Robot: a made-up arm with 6 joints. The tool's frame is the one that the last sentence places.
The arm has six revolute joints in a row. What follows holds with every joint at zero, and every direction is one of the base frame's.
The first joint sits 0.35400 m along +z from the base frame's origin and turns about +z.
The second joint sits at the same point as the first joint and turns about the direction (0, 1, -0.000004).
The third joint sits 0.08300 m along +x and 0.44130 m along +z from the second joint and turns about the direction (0, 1, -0.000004).
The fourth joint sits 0.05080 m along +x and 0.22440 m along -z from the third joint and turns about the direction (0, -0.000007, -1).
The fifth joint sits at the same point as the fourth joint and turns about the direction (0, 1, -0.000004).
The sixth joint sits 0.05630 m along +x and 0.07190 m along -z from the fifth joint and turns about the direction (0, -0.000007, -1).
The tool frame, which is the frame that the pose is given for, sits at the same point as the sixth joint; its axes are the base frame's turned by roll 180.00, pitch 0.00 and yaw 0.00 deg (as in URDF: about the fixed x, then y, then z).
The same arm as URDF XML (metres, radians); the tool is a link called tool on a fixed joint. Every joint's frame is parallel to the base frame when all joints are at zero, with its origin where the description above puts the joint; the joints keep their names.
<robot name="arm">
  <joint name="joint 1" type="continuous">
    <parent link="base_link"/>
    <child link="link1"/>
    <origin xyz="0 0 0.354" rpy="0 0 0"/>
    <axis xyz="0 0 1"/>
  </joint>
  <joint name="joint 2" type="continuous">
    <parent link="link1"/>
    <child link="link2"/>
    <origin xyz="0 0 0" rpy="0 0 0"/>
    <axis xyz="0 1 0"/>
  </joint>
  <joint name="joint 3" type="continuous">
    <parent link="link2"/>
    <child link="link3"/>
    <origin xyz="0.083 0 0.4413" rpy="0 0 0"/>
    <axis xyz="0 1 0"/>
  </joint>
  <joint name="joint 4" type="continuous">
    <parent link="link3"/>
    <child link="link4"/>
    <origin xyz="0.0508 0 -0.2244" rpy="0 0 0"/>
    <axis xyz="0 0 -1"/>
  </joint>
  <joint name="joint 5" type="continuous">
    <parent link="link4"/>
    <child link="link5"/>
    <origin xyz="0 0 0" rpy="0 0 0"/>
    <axis xyz="0 1 0"/>
  </joint>
  <joint name="joint 6" type="continuous">
    <parent link="link5"/>
    <child link="link6"/>
    <origin xyz="0.0563 0 -0.0719" rpy="0 0 0"/>
    <axis xyz="0 0 -1"/>
  </joint>
  <joint name="tool_fixed" type="fixed">
    <parent link="link6"/>
    <child link="tool"/>
    <origin xyz="0 0 0" rpy="3.1416 0 0"/>
  </joint>
  <link name="base_link"/>
  <link name="link1"/>
  <link name="link2"/>
  <link name="link3"/>
  <link name="link4"/>
  <link name="link5"/>
  <link name="link6"/>
  <link name="tool"/>
</robot>

